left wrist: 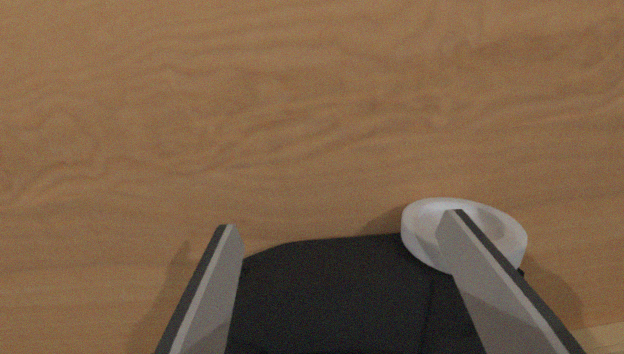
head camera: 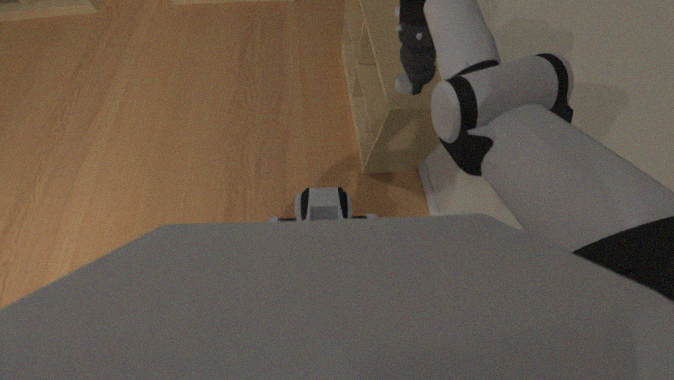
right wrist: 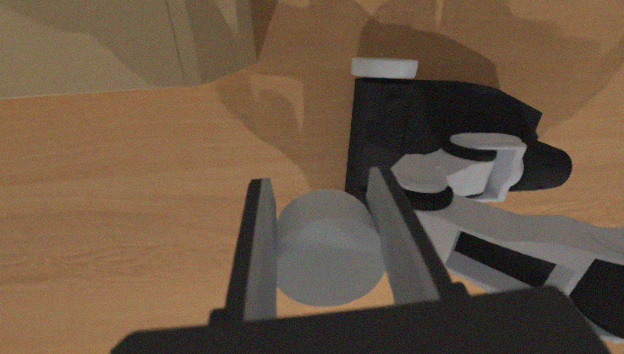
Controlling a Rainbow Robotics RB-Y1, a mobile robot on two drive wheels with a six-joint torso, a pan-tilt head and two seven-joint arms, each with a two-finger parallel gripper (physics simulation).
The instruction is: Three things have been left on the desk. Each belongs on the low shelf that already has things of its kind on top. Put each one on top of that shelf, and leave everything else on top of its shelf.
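Frame: origin at the robot's base, x down, y ahead, z right, level; centimetres.
Seen in the pictures: left gripper, fingertip midpoint: (left wrist: 338, 229); right gripper, fingertip midpoint: (head camera: 413, 86) (right wrist: 320, 187).
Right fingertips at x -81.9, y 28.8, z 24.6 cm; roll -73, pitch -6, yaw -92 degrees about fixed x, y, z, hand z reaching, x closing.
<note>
Offsets run from my right fingertips to a thing's top centre. "spot": to the spot under its first point. Level surfaces: height alone.
My right gripper (right wrist: 320, 187) is shut on a grey cylinder @[dx -2.4, dy -0.3, dz -2.7 cm] (right wrist: 330, 250), held between both fingers in the right wrist view. In the head view a pale round thing @[spot: dx -2.4, dy -2.1, dz -4.0 cm] (head camera: 403, 84) shows by the dark right gripper, over the near end of a low wooden shelf (head camera: 400, 145). Part of its top board is hidden behind the gripper and arm, and I cannot make out the things on it. Part of a wooden shelf @[dx +20.9 cm] (right wrist: 100, 55) also shows at upper left in the right wrist view. My left gripper (left wrist: 338, 229) is open and empty above the wooden floor. The desk does not show.
Lower boards of shelving (head camera: 55, 12) (head camera: 232, 2) show at the top left and top middle of the head view. A wall base strip (head camera: 429, 190) runs beside the near shelf. The robot's black base (left wrist: 340, 290) (right wrist: 390, 115) stands on the floor @[dx +81.9 cm] (head camera: 200, 125).
</note>
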